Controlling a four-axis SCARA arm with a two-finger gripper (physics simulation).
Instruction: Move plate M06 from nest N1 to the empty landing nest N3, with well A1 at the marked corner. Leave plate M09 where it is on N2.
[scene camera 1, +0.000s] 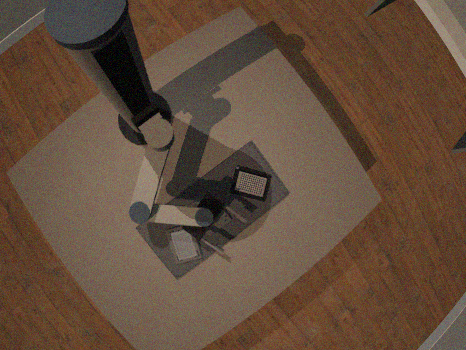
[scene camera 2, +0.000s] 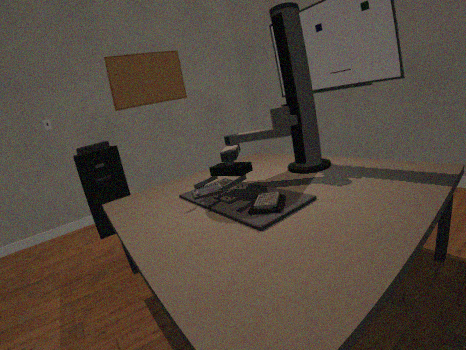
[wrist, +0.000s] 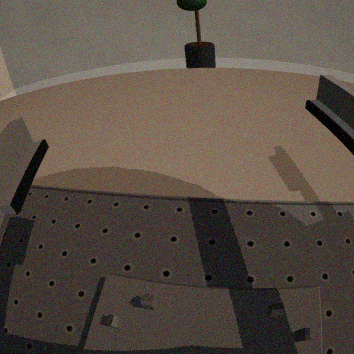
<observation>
The gripper (scene camera 2: 208, 187) holds nothing.
The gripper shows as well in scene camera 1 (scene camera 1: 234, 237) and in the wrist view (wrist: 179, 99).
</observation>
